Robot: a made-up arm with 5 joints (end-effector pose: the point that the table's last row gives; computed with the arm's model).
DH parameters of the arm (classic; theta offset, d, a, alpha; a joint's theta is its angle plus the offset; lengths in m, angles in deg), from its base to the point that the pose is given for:
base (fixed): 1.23 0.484 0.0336 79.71
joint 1: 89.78 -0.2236 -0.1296 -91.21
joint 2: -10.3 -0.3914 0.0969 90
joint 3: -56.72 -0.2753 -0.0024 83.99
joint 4: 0 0.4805 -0.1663 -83.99
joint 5: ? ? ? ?
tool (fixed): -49.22 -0.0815 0 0
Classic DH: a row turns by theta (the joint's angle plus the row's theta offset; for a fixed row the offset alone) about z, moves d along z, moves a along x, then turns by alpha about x.
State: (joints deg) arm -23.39 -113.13 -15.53 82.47 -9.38
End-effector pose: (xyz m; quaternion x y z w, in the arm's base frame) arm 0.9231 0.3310 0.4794 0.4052 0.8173 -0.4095 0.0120
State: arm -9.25 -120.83 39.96 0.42 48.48
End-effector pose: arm 0.9341 0.0212 0.6470 0.5084 -0.0235 -0.8578 0.0714
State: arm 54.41 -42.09 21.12 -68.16 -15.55
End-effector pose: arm 0.6422 0.7633 0.7351 -0.0228 -0.7038 -0.0627 0.7072
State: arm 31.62 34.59 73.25 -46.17 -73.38
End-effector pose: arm 1.0413 0.4194 0.6641 -0.5297 -0.5187 -0.4820 0.4668
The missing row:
joint 5: -24.27 -0.2825 0.0801 -108.51
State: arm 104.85 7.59 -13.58 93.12 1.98
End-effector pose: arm 0.2472 0.7080 1.3017 0.7693 -0.2432 -0.4387 0.3956
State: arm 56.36 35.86 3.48 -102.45 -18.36
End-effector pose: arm 0.7881 0.0520 0.6067 -0.8181 -0.4190 0.0380 0.3921
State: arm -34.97 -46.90 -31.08 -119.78 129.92
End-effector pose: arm 0.0897 0.3643 0.0694 0.9104 -0.1758 -0.1382 0.3482
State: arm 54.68 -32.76 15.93 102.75 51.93
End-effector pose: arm 0.5556 0.5242 1.1677 0.6294 0.0330 -0.7708 0.0933
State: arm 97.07 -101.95 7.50 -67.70 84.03
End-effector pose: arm -0.3042 0.5404 0.8356 -0.8387 0.4070 -0.3098 0.1870
